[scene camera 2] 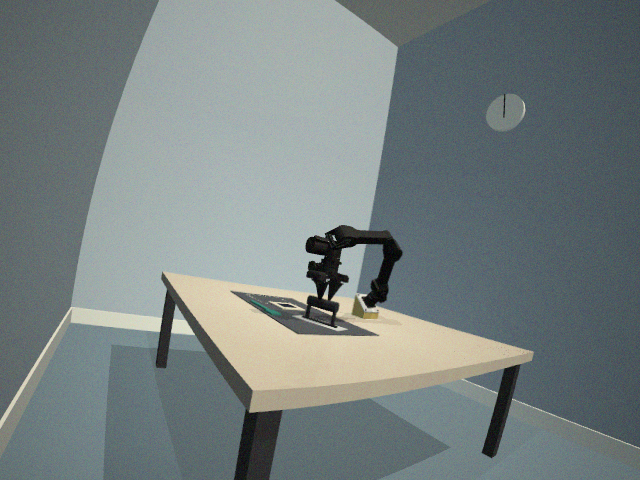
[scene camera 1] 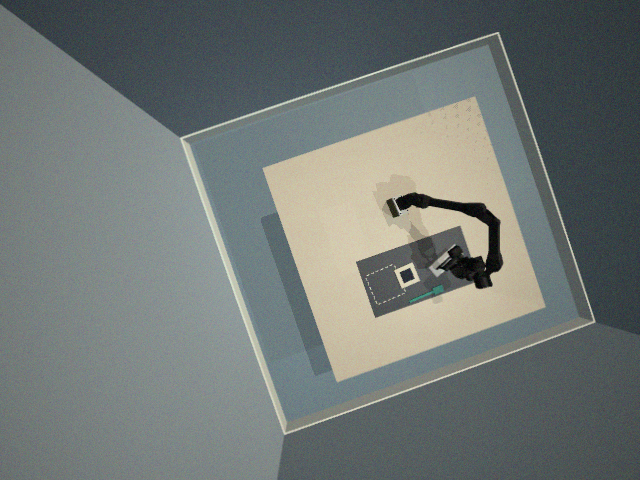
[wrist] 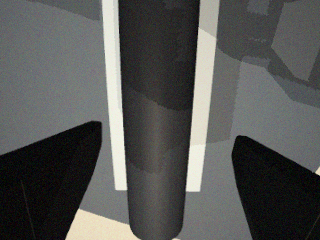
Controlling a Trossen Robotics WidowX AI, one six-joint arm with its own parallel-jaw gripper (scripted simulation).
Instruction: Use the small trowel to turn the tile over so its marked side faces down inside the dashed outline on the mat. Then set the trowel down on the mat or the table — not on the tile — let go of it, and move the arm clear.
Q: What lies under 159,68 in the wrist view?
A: A trowel.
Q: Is the gripper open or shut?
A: Open.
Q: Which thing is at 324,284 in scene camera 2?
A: The gripper.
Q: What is the gripper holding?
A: Nothing.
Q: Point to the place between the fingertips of the gripper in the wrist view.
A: At 168,139
